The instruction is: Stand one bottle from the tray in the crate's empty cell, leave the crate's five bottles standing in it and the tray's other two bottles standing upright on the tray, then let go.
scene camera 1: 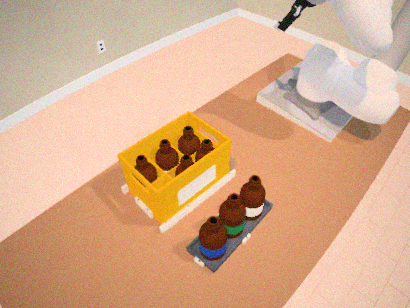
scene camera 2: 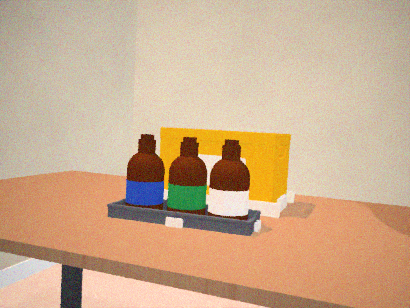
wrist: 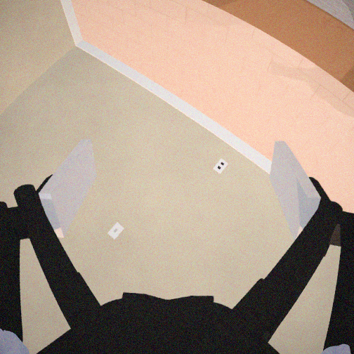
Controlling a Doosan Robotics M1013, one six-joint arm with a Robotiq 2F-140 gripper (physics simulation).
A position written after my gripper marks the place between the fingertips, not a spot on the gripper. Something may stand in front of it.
Observation:
I see my gripper (wrist: 181, 158), a green-label bottle (scene camera 2: 187, 185), a blue-label bottle (scene camera 2: 145, 171) and a white-label bottle (scene camera 2: 229, 184).
The green-label bottle also shows in scene camera 1 (scene camera 1: 232, 213). The wrist view misses the green-label bottle: it is out of frame.

